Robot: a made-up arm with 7 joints.
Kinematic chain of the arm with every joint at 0, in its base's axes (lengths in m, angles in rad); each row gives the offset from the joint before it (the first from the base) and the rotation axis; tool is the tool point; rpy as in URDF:
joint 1: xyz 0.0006 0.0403 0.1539 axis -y
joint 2: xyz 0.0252 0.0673 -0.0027 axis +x
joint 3: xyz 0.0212 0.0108 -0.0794 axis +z
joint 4: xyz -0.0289 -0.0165 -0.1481 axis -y
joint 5: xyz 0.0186 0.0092 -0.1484 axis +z
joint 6: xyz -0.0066 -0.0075 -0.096 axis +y
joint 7: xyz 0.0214 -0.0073 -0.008 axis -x
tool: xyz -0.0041 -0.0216 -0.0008 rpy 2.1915 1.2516 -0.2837
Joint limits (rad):
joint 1: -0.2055..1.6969
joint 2: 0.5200..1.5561
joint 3: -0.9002..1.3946
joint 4: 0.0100..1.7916
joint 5: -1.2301..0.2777
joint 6: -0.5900..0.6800
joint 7: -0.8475..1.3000
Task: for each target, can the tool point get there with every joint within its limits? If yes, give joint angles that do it. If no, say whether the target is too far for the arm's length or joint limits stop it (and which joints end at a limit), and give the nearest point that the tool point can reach.
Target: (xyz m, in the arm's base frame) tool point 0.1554 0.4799 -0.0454
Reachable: yes | joints 0.1381 1.1383 -0.2640 0.5559 -1.1135 -0.2516 0.7921
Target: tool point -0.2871 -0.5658 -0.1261
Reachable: no: too far | nearest point 0.1056 0.0124 -0.0955 | short by 0.700 m
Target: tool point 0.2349 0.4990 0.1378
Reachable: yes | joints 0.4379 1.1179 0.5787 0.8575 -0.9297 0.0319 -0.3349
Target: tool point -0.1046 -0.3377 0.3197
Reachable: no: joint limits stop it (at a limit: joint 1, joint 2, joint 3, joint 4, joint 5, joint 7) | nearest point 0.1803 0.0171 0.3356 | short by 0.455 m
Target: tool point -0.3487 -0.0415 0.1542
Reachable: no: joint limits stop it (at a limit: joint 1, joint 2, joint 3, joint 4, joint 5, joint 7) | nearest point -0.2256 0.2379 0.2395 | short by 0.317 m
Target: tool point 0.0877 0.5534 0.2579
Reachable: yes | joints 0.9265 1.4774 0.7306 0.4821 -0.8338 -0.2430 0.2101
